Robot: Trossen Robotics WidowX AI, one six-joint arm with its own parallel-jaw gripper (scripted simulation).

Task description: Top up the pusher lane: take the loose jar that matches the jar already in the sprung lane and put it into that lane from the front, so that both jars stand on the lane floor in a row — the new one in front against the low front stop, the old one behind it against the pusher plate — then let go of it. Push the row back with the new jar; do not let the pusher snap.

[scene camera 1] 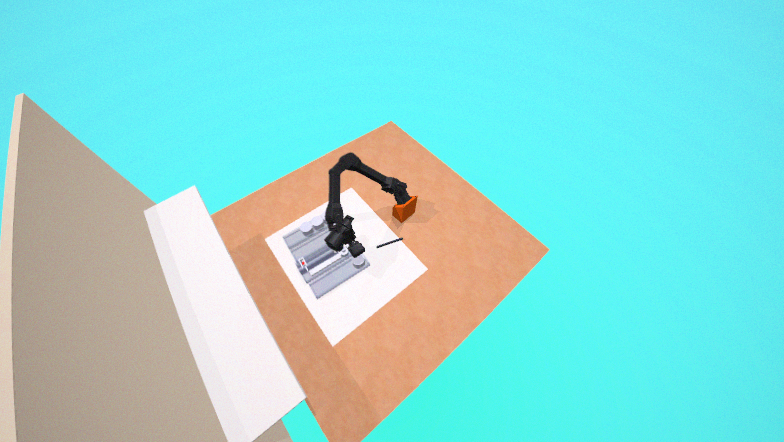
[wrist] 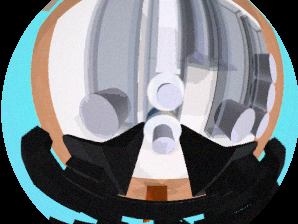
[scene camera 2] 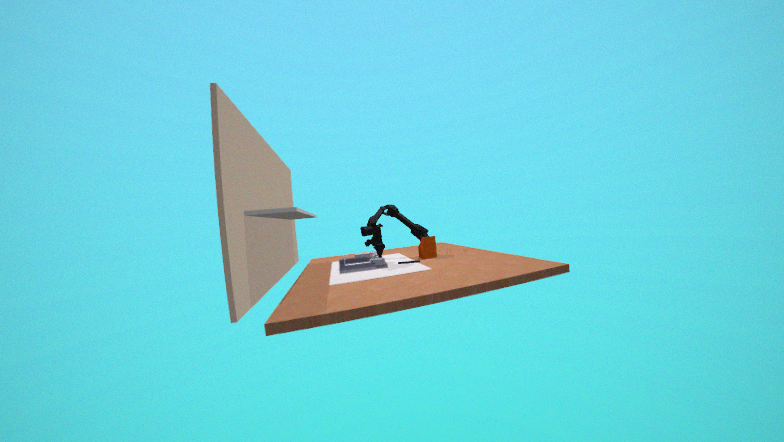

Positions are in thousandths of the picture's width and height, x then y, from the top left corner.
Labels:
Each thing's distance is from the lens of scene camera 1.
shelf (scene camera 1: 320, 868): 0.86 m
grey lane rack (scene camera 1: 413, 576): 1.30 m
The marked spots on the shelf and the grey lane rack are 0.66 m apart.

